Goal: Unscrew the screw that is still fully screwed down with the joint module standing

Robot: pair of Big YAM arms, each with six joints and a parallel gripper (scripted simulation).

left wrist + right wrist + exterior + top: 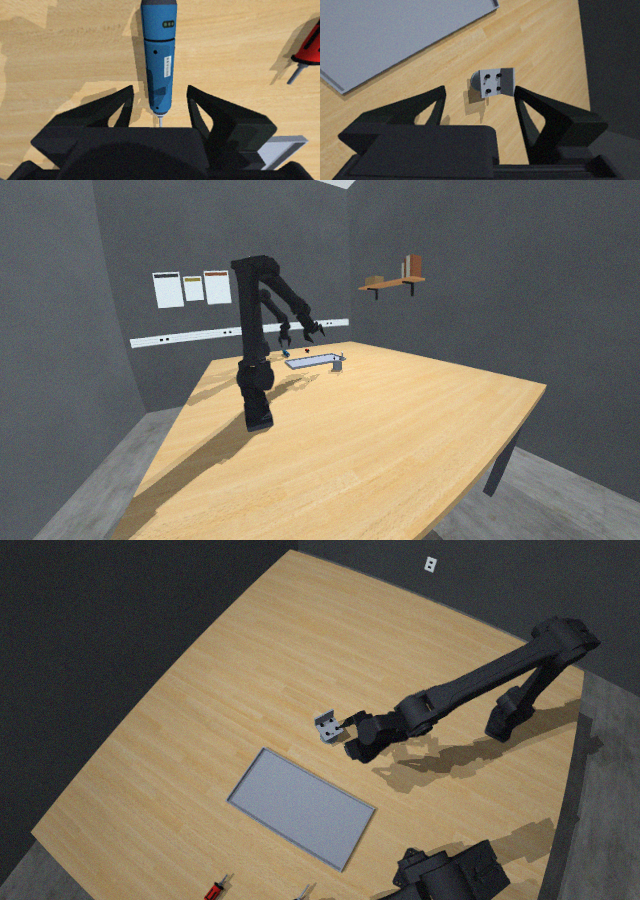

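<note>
My right hand is 12 cm above the grey bracket, 10 cm short of it and 5 cm to the left of it. Also, from my right hand: grey tray (20 cm to the left, 19 cm below, 2 cm ahead); then joint module (17 cm below, 10 cm ahead, 5 cm to the right).
</note>
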